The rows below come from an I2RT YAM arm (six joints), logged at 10 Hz.
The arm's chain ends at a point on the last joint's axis. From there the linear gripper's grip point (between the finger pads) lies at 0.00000 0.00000 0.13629 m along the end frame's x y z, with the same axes.
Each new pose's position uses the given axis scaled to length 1; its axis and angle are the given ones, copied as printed.
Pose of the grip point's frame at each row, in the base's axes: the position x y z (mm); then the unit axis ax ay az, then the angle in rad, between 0 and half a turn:
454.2, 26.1, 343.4, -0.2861, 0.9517, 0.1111, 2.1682
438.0, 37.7, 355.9, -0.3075, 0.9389, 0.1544, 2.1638
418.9, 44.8, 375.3, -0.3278, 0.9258, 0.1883, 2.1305
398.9, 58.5, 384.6, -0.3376, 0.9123, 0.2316, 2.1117
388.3, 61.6, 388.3, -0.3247, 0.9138, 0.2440, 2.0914
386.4, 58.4, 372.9, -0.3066, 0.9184, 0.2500, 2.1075
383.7, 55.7, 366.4, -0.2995, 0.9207, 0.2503, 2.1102
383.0, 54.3, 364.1, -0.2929, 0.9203, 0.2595, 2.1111
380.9, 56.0, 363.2, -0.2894, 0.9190, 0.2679, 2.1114
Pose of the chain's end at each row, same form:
353.7, -28.7, 417.4, -0.2861, 0.9517, 0.1111, 2.1682
342.0, -27.9, 427.0, -0.3075, 0.9389, 0.1544, 2.1638
324.9, -29.4, 440.3, -0.3278, 0.9258, 0.1883, 2.1305
308.5, -24.6, 443.7, -0.3376, 0.9123, 0.2316, 2.1117
296.4, -22.3, 443.9, -0.3247, 0.9138, 0.2440, 2.0914
294.6, -24.8, 429.7, -0.3066, 0.9184, 0.2500, 2.1075
291.5, -26.9, 423.5, -0.2995, 0.9207, 0.2503, 2.1102
291.1, -29.2, 420.3, -0.2929, 0.9203, 0.2595, 2.1111
289.5, -28.6, 418.5, -0.2894, 0.9190, 0.2679, 2.1114

